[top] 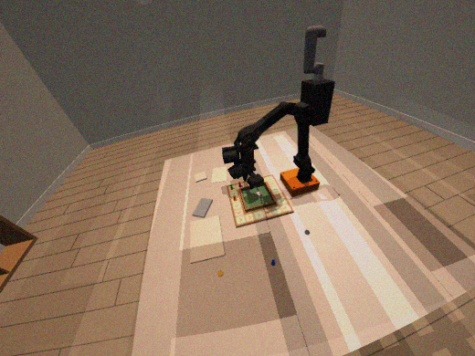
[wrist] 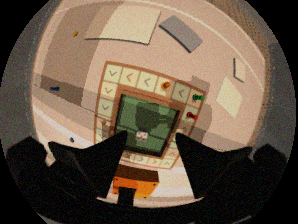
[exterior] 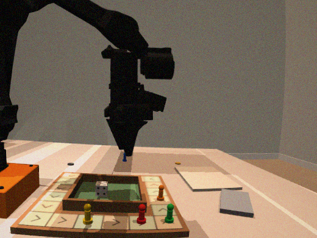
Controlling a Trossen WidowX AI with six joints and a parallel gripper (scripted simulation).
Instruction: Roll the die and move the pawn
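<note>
My gripper tip is now 8 cm short of the orange pawn, 8 cm above it and 2 cm to the left of it. From my gripper tip the other things lie so: die 9 cm below, 5 cm behind, 1 cm to the left; then green tray 10 cm below, 3 cm behind, 1 cm to the left; then red pawn 11 cm to the right, 8 cm below, 3 cm ahead.
</note>
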